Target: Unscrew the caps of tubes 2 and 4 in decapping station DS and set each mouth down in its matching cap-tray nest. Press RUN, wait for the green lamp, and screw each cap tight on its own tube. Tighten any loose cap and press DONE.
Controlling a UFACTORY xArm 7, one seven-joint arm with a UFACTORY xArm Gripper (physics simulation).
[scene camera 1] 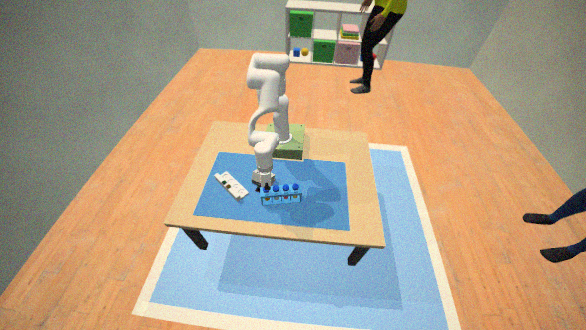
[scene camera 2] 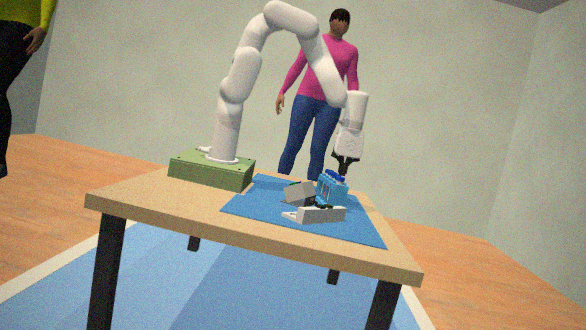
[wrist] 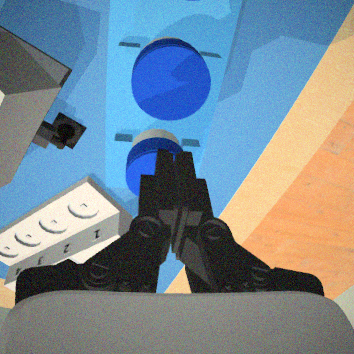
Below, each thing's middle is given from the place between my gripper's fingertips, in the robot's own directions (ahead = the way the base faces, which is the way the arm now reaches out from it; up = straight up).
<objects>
My gripper is now 130 mm past the grey lamp box point(scene camera 2: 293, 193), 80 mm above it and 40 mm to the left of it.
</objects>
